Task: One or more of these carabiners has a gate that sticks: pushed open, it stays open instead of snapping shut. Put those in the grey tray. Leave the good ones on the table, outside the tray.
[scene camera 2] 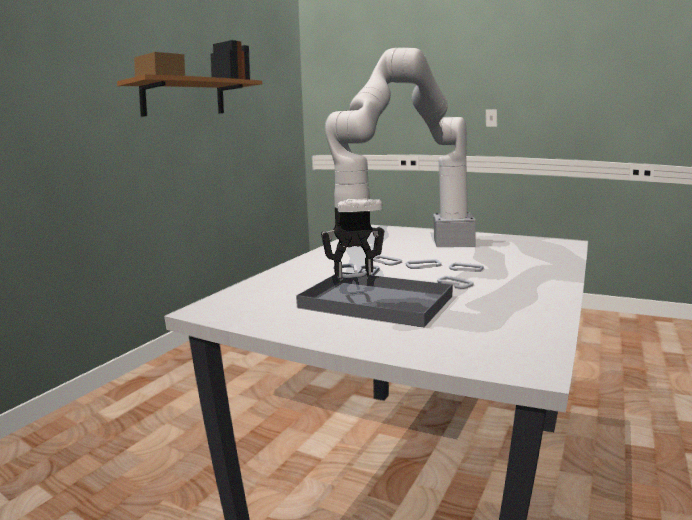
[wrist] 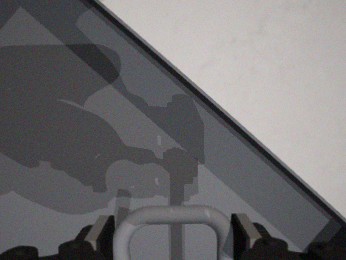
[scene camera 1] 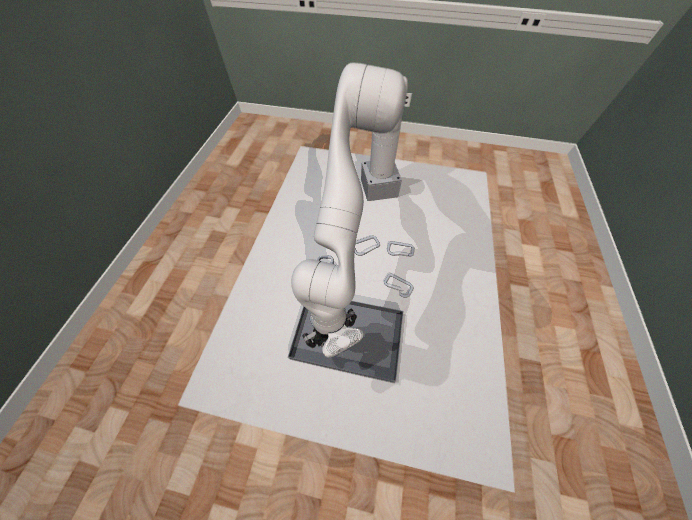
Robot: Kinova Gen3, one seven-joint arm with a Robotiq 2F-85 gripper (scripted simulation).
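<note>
Grey tray (scene camera 2: 387, 299), visible also in the wrist view (wrist: 104, 124) and in scene camera 1 (scene camera 1: 376, 355). The gripper (scene camera 2: 354, 276) is visible in the wrist view (wrist: 172, 233) too.
</note>
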